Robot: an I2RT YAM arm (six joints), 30 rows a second.
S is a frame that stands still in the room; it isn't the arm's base.
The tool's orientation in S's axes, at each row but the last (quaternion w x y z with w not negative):
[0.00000 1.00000 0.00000 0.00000]
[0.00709 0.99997 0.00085 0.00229]
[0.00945 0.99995 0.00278 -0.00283]
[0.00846 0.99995 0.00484 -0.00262]
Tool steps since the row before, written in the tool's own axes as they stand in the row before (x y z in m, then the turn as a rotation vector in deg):
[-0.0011 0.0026 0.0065 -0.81 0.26 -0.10]
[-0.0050 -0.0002 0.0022 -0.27 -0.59 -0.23]
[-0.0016 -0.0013 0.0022 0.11 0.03 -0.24]
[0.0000 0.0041 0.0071 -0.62 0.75 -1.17]
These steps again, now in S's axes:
[-0.0011 -0.0026 -0.0065 -0.81 -0.26 0.10]
[-0.0050 0.0002 -0.0022 -0.27 0.59 0.22]
[-0.0016 0.0012 -0.0022 0.11 -0.02 0.24]
[0.0000 -0.0042 -0.0070 -0.61 -0.74 1.19]

